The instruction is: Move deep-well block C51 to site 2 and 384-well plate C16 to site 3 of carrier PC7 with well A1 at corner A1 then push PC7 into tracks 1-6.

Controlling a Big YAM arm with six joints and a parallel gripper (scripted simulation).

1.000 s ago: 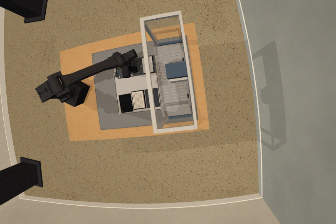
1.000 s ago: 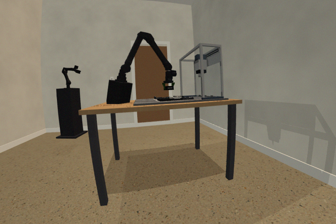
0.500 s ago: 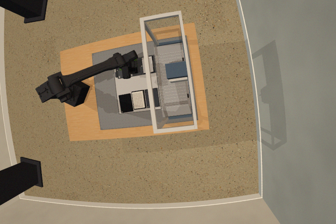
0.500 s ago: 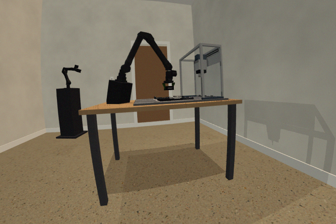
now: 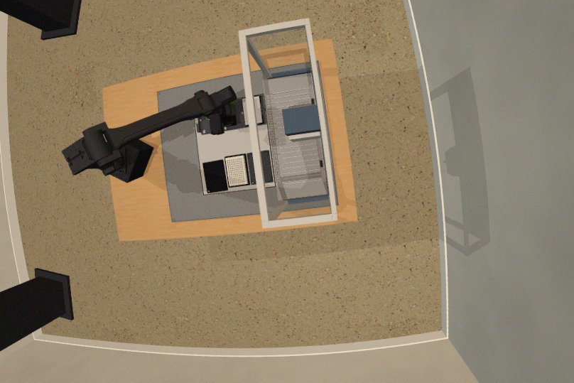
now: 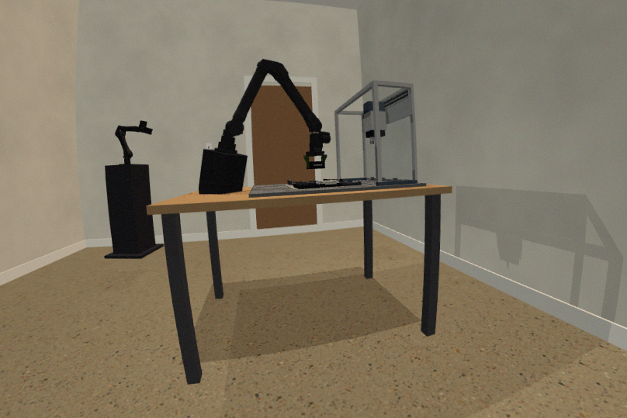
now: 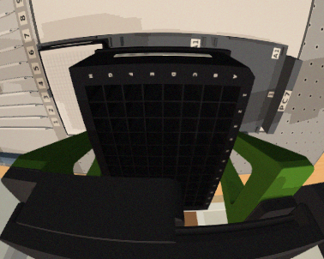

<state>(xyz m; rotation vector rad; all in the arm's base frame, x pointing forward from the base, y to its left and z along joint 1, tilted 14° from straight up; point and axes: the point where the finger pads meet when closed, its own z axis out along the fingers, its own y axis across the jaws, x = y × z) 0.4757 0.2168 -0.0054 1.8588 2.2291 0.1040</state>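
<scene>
The dark carrier PC7 lies 8 cm below my hand. Also, from my hand: nest S3 (14 cm ahead, 23 cm to the right, 10 cm below); black nest (7 cm behind, 28 cm to the right, 10 cm below); white 96-well plate C15 (4 cm ahead, 25 cm to the right, 8 cm below).
</scene>
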